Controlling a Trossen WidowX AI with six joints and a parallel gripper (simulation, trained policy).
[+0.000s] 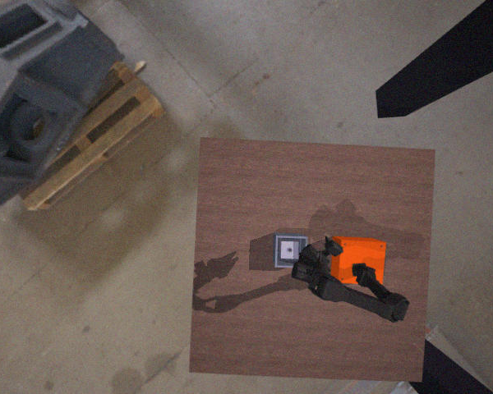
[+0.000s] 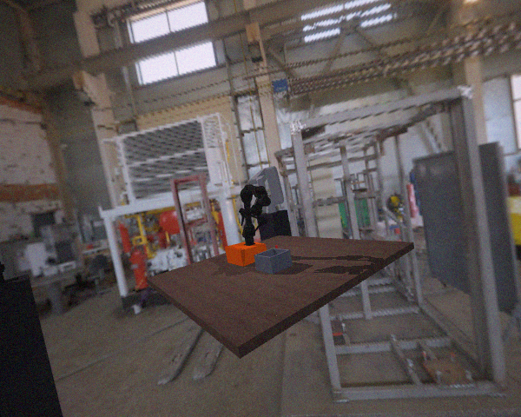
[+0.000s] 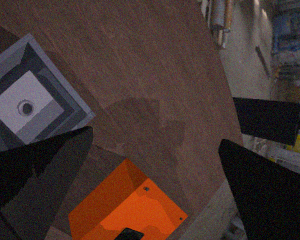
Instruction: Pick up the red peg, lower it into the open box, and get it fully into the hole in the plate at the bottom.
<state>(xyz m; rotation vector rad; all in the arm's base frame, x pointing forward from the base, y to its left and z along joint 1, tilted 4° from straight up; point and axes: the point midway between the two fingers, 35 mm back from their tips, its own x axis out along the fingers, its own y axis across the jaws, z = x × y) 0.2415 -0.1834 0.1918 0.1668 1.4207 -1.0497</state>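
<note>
Now: the red peg 7 cm behind my gripper tip, 29 cm to the left of it and 23 cm below it. Also, from my gripper tip: grey box (9 cm ahead, 8 cm to the left, 24 cm below).
</note>
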